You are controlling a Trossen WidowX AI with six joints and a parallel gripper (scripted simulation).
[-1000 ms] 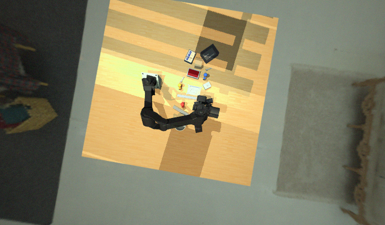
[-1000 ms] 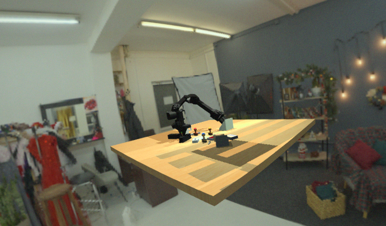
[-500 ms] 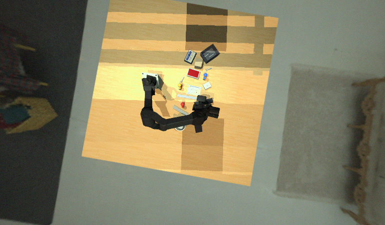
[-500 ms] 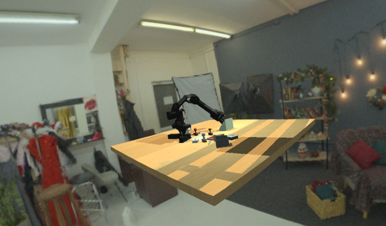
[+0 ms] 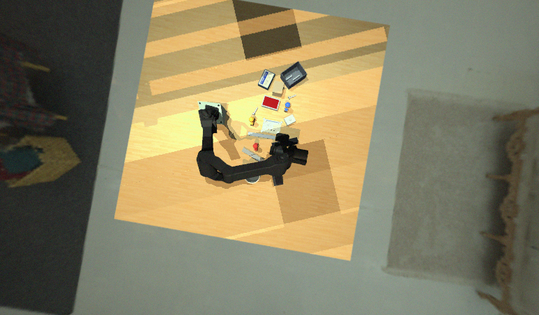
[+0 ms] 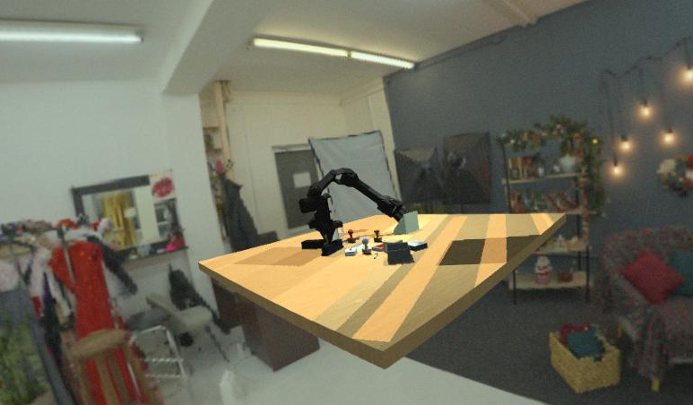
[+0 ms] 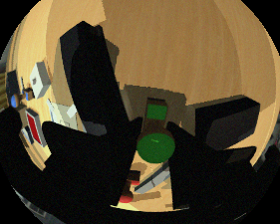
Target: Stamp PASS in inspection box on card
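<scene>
The red ink pad is 260 mm to the left of my gripper tip, 100 mm behind it and 20 mm below it. The rest, counted from my gripper tip: red stamp 120 mm behind, 10 mm to the left, 10 mm below; grey bar 130 mm behind, 40 mm to the right, 20 mm below; green-knobbed PASS stamp right at my gripper tip.
</scene>
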